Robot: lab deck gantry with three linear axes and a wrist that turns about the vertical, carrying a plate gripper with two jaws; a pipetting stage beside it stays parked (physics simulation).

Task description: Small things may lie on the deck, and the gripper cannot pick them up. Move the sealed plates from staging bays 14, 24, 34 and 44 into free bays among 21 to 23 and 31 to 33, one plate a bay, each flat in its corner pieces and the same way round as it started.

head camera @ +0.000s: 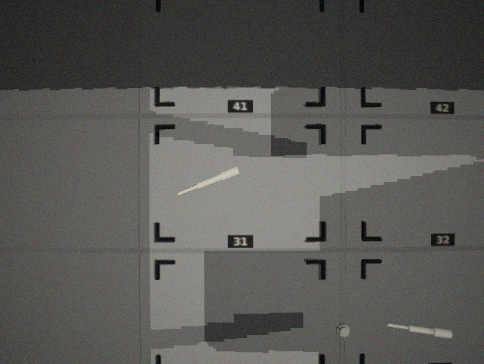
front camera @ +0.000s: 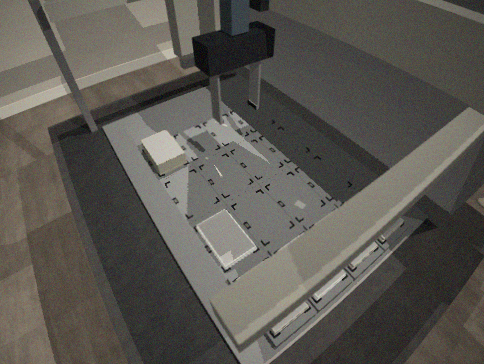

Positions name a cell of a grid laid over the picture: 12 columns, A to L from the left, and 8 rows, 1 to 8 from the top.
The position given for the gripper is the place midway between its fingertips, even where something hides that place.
gripper: front camera F3; not seen in the head camera view (out of frame)
white-rimmed plate: front camera F6; not seen in the head camera view (out of frame)
tall pale block: front camera E4; not seen in the head camera view (out of frame)
